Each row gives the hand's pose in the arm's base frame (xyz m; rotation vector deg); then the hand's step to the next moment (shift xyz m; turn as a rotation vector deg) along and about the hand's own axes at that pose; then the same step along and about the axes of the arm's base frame.
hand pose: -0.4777 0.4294 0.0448 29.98 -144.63 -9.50
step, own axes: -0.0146 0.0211 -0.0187 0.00 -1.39 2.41
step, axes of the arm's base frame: 0.0144 0.0250 0.0132 -0.84 -1.25 -2.34
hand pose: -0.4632 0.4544 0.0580 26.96 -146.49 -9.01
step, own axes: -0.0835 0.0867 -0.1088 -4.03 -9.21 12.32
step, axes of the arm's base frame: 0.0976 0.1090 0.0701 -0.47 -6.92 -14.31
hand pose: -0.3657 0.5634 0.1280 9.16 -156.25 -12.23
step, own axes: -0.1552 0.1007 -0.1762 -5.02 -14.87 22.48
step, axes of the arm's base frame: 0.2037 0.0987 0.1184 -3.15 -11.05 -24.89
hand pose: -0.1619 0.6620 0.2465 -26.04 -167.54 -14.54
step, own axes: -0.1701 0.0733 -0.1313 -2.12 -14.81 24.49
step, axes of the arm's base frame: 0.2013 -0.0049 0.1048 -6.13 -9.78 -26.27
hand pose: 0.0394 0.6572 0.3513 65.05 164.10 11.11
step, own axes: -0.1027 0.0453 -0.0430 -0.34 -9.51 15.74
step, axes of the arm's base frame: 0.1014 -0.0418 0.0492 -4.68 -5.58 -16.89
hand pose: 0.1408 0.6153 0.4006 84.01 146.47 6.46
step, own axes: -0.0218 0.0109 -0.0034 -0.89 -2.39 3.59
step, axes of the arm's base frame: 0.0193 -0.0131 0.0079 -0.86 -2.08 -3.78
